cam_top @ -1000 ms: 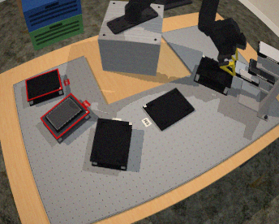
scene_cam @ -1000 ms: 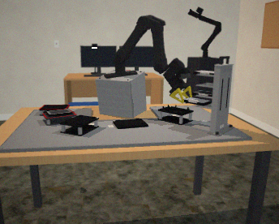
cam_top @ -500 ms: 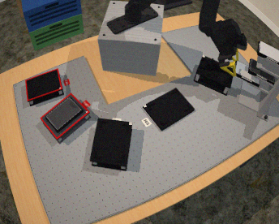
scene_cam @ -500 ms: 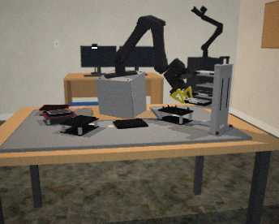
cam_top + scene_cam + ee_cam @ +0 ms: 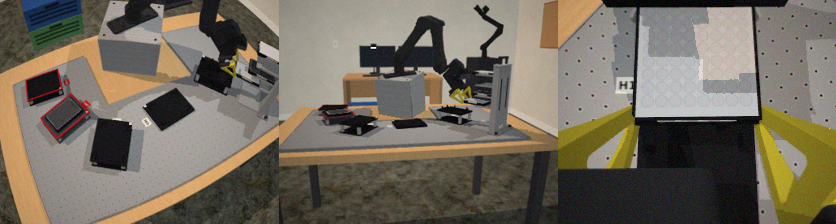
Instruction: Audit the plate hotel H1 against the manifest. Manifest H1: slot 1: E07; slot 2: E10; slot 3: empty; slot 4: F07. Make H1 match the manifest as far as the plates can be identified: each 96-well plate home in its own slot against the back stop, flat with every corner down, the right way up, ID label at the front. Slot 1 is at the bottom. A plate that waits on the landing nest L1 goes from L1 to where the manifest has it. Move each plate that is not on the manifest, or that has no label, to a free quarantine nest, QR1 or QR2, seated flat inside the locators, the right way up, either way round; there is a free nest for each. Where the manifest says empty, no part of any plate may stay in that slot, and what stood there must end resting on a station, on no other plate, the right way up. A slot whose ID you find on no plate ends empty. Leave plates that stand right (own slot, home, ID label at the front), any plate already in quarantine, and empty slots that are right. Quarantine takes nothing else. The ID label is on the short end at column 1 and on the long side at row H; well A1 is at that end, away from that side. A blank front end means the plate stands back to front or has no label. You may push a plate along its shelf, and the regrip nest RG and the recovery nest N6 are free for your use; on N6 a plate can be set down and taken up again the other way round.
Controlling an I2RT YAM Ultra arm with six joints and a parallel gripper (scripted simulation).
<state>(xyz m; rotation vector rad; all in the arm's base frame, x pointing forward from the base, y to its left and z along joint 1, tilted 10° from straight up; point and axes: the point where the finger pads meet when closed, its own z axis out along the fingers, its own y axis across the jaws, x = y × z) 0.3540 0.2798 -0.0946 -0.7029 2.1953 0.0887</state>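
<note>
My hand is 50 mm short of the pale grey 96-well plate and 30 mm to the right of it. Also, from my hand: A1 mark: 160 mm behind, 60 mm below, 30 mm to the right; H1 tag: 120 mm to the left, 120 mm below; black regrip nest RG: 70 mm below, 60 mm behind, 40 mm to the right.
</note>
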